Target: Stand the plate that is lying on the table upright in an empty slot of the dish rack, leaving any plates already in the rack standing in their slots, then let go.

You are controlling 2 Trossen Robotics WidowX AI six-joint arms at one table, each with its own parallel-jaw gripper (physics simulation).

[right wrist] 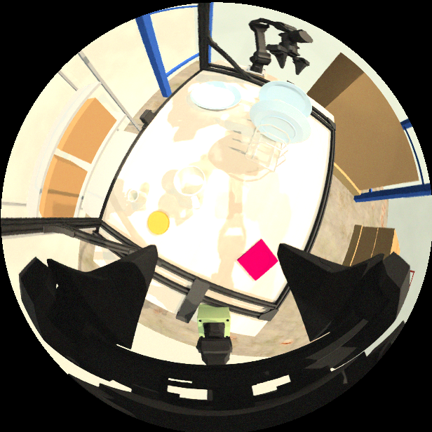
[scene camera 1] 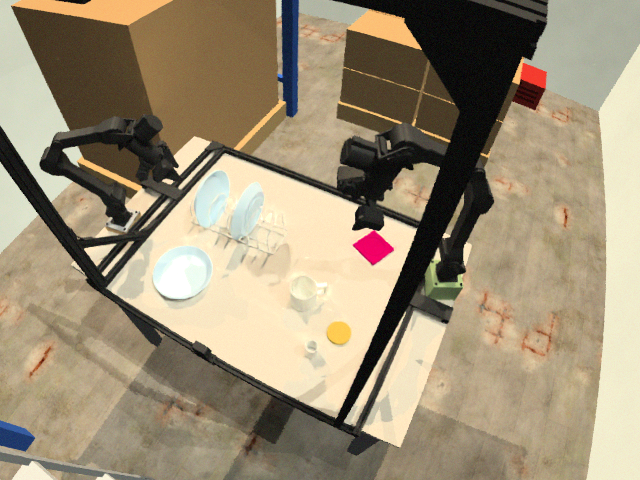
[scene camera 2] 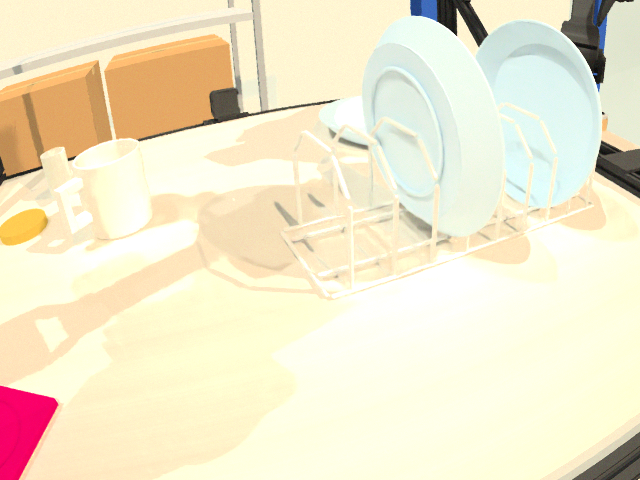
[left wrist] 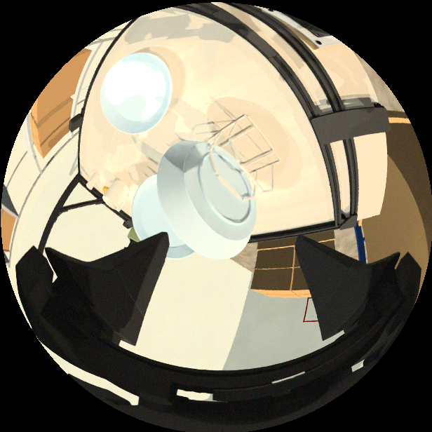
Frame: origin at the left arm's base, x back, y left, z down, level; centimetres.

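Seen in the pictures: left gripper, fingertip midpoint: (scene camera 1: 179,174) (scene camera 2: 562,10); right gripper, fingertip midpoint: (scene camera 1: 352,215); left arm's base, origin of the base link: (scene camera 1: 121,218); right arm's base, origin of the base link: (scene camera 1: 446,273).
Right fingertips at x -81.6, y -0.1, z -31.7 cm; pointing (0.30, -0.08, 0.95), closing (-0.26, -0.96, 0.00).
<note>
Pixels of each thing's top centre, then the offset from my right fingertips to it. "pt": a spot on its surface instead.
- pale blue plate, middle of its top: (scene camera 2: 388,111) (scene camera 1: 182,271) dx +49.0, dy -12.5, dz +31.6 cm
- magenta square, surface spot: (scene camera 1: 373,248) pt dx -7.2, dy +16.2, dz +33.9 cm
- white mug, surface spot: (scene camera 2: 118,191) pt dx +10.0, dy -4.8, dz +29.3 cm
- yellow disc, middle of its top: (scene camera 2: 21,222) (scene camera 1: 339,332) dx -3.7, dy -16.3, dz +33.4 cm
- small clear cup, middle of its top: (scene camera 2: 52,152) (scene camera 1: 311,345) dx +2.4, dy -24.5, dz +28.3 cm
A pale blue plate (scene camera 1: 183,272) (scene camera 2: 343,121) (left wrist: 136,93) (right wrist: 215,95) lies flat on the table, apart from the white wire dish rack (scene camera 1: 268,251) (scene camera 2: 352,248). Two pale blue plates stand in the rack: one plate (scene camera 1: 211,198) (scene camera 2: 547,103) (right wrist: 285,94) at its left end in scene camera 1, another plate (scene camera 1: 248,212) (scene camera 2: 475,139) near its middle. Slots toward the rack's right end hold no plate. My left gripper (scene camera 1: 160,178) (left wrist: 235,241) (right wrist: 289,71) is open and empty, raised left of the rack. My right gripper (scene camera 1: 354,206) (right wrist: 218,251) is open and empty, raised near the magenta square.
The magenta square (scene camera 1: 373,248) (right wrist: 257,259) lies right of the rack in scene camera 1. A white mug (scene camera 1: 303,292) (scene camera 2: 118,191), a yellow disc (scene camera 1: 339,333) (scene camera 2: 23,226) and a small clear cup (scene camera 1: 311,346) stand or lie nearer the front. Black frame bars (scene camera 1: 248,379) edge the table.
</note>
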